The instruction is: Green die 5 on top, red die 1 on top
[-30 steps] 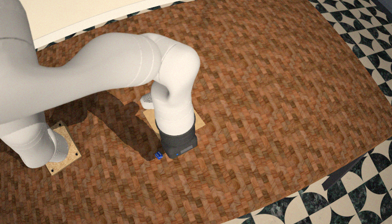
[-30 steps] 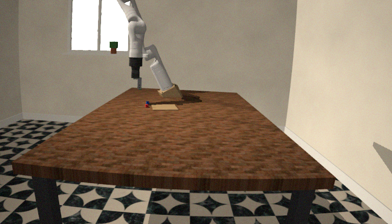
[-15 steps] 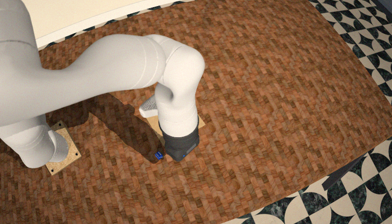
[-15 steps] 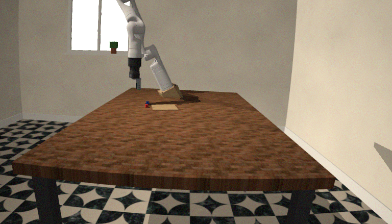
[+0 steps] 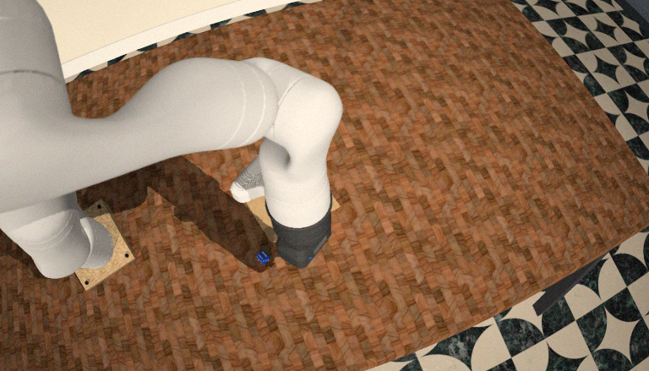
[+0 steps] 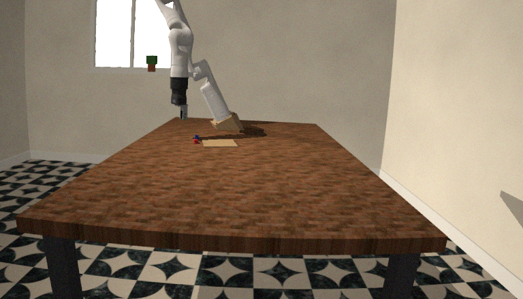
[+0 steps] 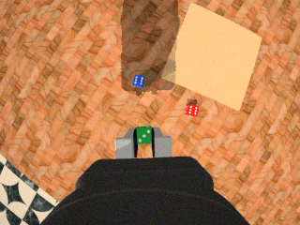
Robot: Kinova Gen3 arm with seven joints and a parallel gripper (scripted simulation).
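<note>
My gripper is now 10 mm above the green die. The rest, counted from my hand: tan mat 60 mm ahead, 150 mm to the left, 110 mm below; then red die 50 mm ahead, 50 mm to the left, 100 mm below; then blue die 40 mm behind, 60 mm to the left, 100 mm below.
</note>
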